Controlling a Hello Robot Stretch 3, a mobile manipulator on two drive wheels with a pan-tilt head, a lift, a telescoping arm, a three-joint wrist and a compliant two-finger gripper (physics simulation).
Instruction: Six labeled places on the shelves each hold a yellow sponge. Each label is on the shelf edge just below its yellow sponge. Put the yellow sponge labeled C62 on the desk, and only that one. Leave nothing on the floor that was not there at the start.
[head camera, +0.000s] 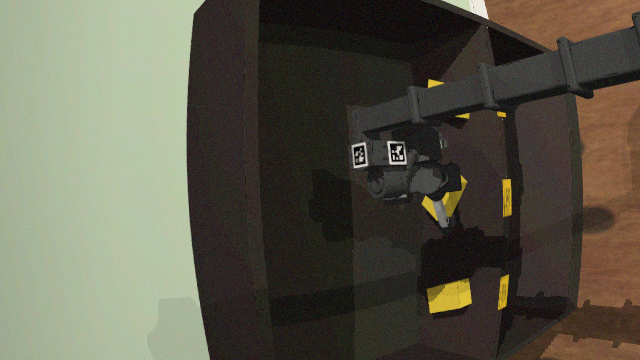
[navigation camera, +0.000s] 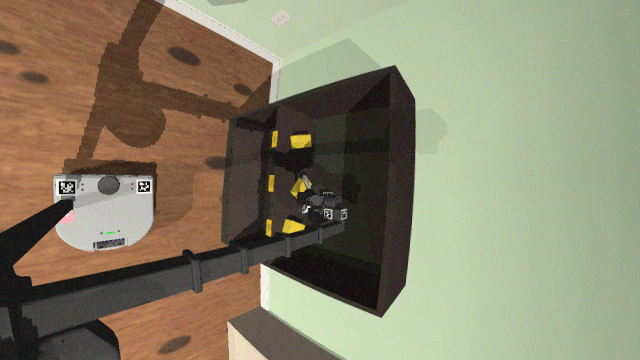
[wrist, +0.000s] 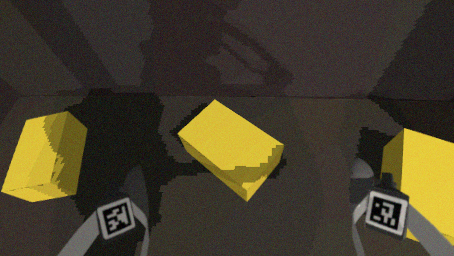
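Three yellow sponges are in the dark shelf unit (head camera: 220, 175) (navigation camera: 401, 200). The middle sponge (head camera: 455, 198) (navigation camera: 297, 189) (wrist: 227, 135) lies turned at an angle. Another sponge (head camera: 450, 296) (navigation camera: 301, 141) (wrist: 37, 155) is at left in the wrist view. A third sponge (head camera: 435, 83) (navigation camera: 293, 226) (wrist: 430, 175) is at right there, partly behind my right finger. The yellow labels (head camera: 507, 198) (navigation camera: 271, 183) on the shelf edge are too blurred to read. My gripper (navigation camera: 304, 194) (wrist: 245, 182) is open, its fingers wide apart on either side of the middle sponge's near end, holding nothing.
My arm (head camera: 525, 72) (navigation camera: 150, 272) reaches across the shelf edge into the compartment. Side walls and a back panel enclose it. My base (navigation camera: 105, 215) stands on the wooden floor (navigation camera: 200, 100). Furniture with a dark top (navigation camera: 280, 332) stands beside the shelf unit at the bottom of the navigation view.
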